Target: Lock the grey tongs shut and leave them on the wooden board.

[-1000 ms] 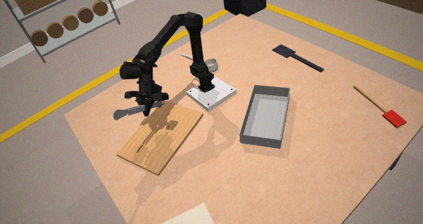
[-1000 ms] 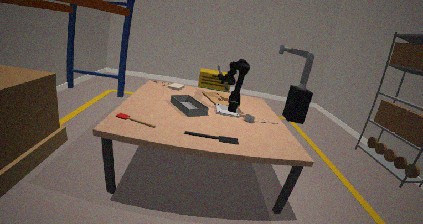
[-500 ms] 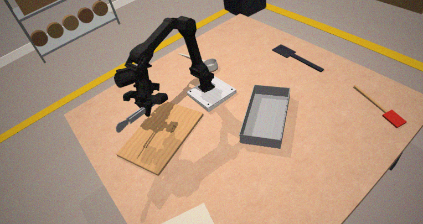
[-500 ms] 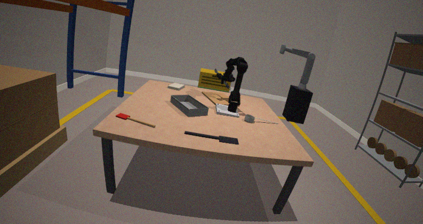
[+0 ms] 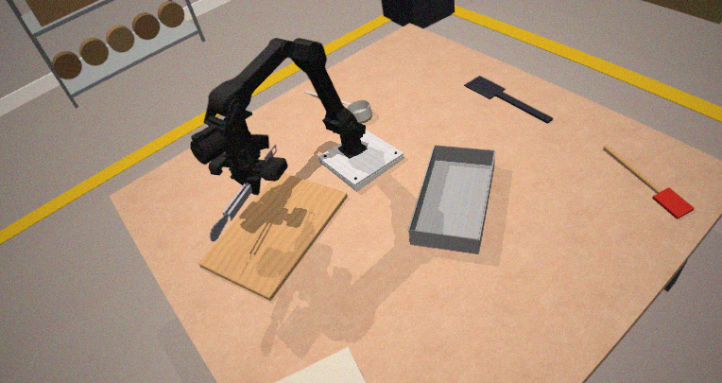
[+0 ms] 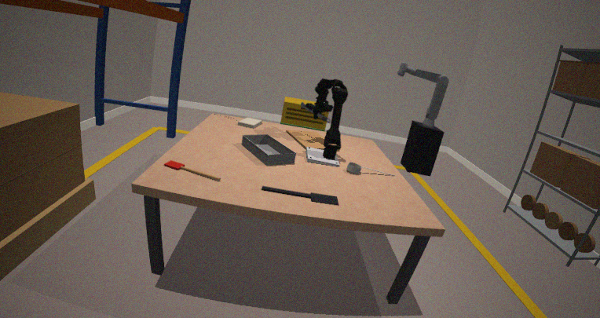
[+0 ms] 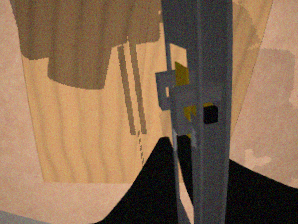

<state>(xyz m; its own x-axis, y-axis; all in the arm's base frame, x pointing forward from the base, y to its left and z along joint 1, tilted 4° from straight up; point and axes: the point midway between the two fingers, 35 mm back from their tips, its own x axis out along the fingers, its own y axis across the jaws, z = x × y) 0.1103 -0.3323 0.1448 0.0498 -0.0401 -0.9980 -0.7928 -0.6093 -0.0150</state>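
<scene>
My gripper tip is 140 mm above the wooden board and 10 mm to the right of it. From my gripper tip the other things lie so: white block: 450 mm ahead, 140 mm below, 130 mm to the right; then grey roasting tin: 420 mm to the left, 240 mm ahead, 120 mm below; then black spatula: 830 mm to the left, 150 mm below, 10 mm ahead.
</scene>
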